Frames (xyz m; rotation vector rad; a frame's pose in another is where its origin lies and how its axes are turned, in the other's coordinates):
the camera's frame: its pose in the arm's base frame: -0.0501 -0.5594 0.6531 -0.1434 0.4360 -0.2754
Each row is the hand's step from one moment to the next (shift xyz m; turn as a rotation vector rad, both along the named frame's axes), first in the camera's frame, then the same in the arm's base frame.
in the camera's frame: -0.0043 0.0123 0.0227 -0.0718 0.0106 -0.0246
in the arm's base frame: 0.0090 0.0148 0.0197 -0.0707 0.0292 0.0043
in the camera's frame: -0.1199 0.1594 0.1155 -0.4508 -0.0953 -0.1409
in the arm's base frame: -0.0172 0.1960 0.1200 -0.4756 0.0303 0.0708
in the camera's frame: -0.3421 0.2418 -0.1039 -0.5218 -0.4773 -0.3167
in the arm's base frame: -0.2868 0.3225 -0.0049 -0.7024 -0.3267 0.0158
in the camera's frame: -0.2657 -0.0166 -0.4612 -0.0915 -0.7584 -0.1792
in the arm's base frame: -0.4356 0.0260 -0.3053 -0.3334 -0.7099 0.0236
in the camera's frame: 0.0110 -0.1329 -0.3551 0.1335 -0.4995 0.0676
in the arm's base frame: -0.1756 -0.1576 -0.2970 0.0297 -0.5098 0.1053
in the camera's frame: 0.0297 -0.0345 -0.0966 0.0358 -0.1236 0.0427
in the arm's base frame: -0.0242 -0.0491 -0.0917 0.0211 -0.1249 0.0483
